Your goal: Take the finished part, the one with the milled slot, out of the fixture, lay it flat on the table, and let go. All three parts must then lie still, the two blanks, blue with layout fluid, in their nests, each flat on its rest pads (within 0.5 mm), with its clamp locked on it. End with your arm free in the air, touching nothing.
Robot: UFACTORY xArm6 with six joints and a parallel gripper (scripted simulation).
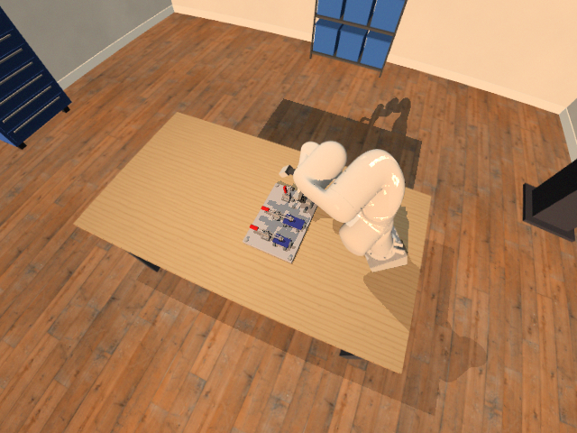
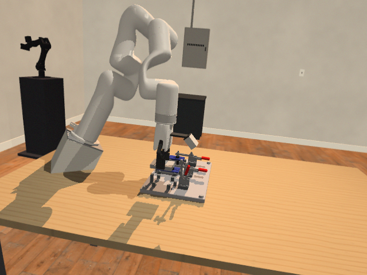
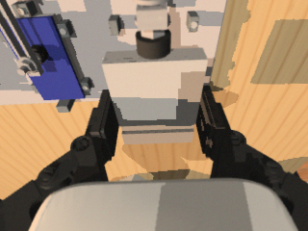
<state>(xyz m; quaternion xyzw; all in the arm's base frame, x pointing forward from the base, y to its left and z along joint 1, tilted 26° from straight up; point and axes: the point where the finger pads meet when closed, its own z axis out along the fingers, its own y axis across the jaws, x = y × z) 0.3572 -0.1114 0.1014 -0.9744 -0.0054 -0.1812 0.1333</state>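
Now: the blue blank 10 mm behind my hand, 110 mm to the left of it and 80 mm below it. Also, from my hand: grey fixture plate: 50 mm ahead, 110 mm to the left, 100 mm below; grey finished part: 10 mm behind, 10 mm below.
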